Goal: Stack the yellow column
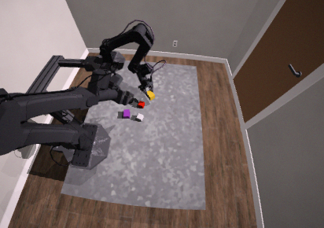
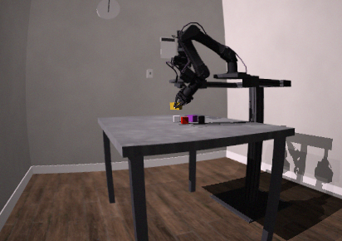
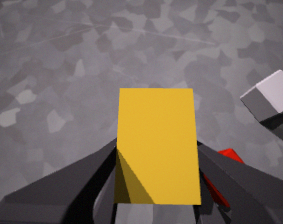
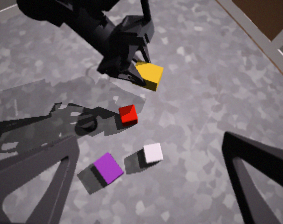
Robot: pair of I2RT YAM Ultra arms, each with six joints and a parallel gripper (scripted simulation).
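Right now my left hand is 70 mm past the red cube, 30 mm to the left of it and 90 mm above it. From my left hand the other things lie so: white cube: 70 mm behind, 140 mm to the right, 90 mm below; dark cylinder: 160 mm behind, 10 mm to the left, 90 mm below; yellow column: right at my left hand.
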